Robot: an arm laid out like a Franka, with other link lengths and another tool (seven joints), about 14 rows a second.
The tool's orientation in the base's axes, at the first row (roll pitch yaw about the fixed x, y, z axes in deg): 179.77, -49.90, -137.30
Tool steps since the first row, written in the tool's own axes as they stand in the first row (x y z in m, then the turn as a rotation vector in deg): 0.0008, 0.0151, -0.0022, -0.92, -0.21, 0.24; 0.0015, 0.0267, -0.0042, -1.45, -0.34, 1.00; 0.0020, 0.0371, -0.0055, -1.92, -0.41, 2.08; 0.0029, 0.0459, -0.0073, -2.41, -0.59, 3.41; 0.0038, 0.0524, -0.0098, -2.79, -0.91, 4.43; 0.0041, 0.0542, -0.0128, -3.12, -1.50, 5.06
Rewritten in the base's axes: -0.0093, 0.0119, 0.0021, 0.44, 0.12, -0.86; -0.0164, 0.0212, 0.0039, 0.35, -0.13, -1.75; -0.0229, 0.0293, 0.0052, 0.01, -0.54, -2.81; -0.0283, 0.0363, 0.0070, -0.39, -1.14, -4.04; -0.0317, 0.0420, 0.0094, -0.57, -1.74, -4.99; -0.0313, 0.0448, 0.0115, -0.37, -2.35, -5.65
